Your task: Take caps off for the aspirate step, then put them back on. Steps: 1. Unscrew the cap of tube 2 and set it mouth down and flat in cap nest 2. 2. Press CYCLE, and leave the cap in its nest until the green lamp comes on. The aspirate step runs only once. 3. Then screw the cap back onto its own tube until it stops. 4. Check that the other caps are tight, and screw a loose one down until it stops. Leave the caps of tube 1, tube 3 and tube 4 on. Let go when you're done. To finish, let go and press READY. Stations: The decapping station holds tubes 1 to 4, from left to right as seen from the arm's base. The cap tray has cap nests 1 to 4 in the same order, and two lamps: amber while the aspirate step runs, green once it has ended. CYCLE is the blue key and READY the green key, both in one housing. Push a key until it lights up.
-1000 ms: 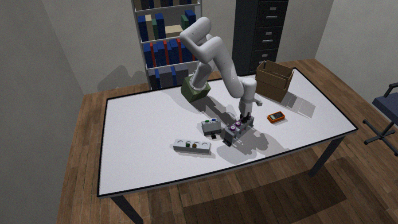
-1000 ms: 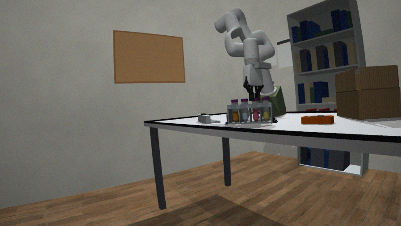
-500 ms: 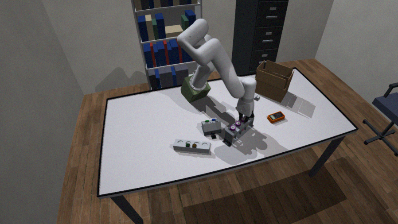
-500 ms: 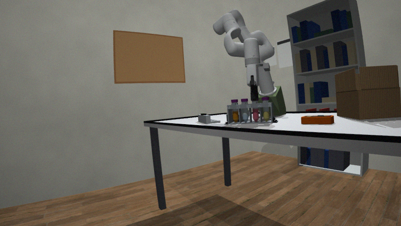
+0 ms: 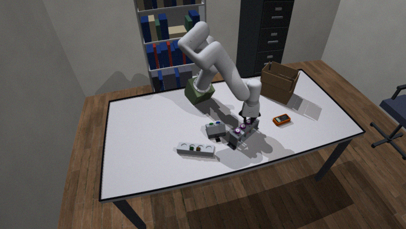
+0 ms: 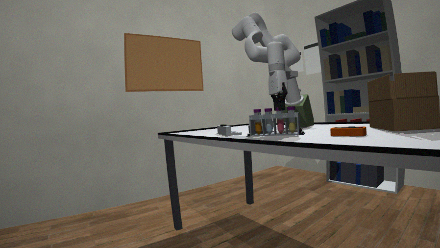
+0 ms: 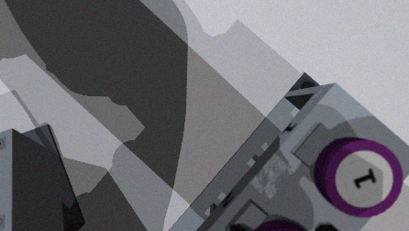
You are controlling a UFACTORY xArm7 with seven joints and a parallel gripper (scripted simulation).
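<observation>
Now: hand 50 mm to the right of the cap marked 1, 20 mm past it and 10 mm above it. Round my hand: blue key: 150 mm to the right, 120 mm behind, 60 mm below; then key housing: 180 mm to the right, 100 mm behind, 80 mm below; then green key: 200 mm to the right, 130 mm behind, 60 mm below.
</observation>
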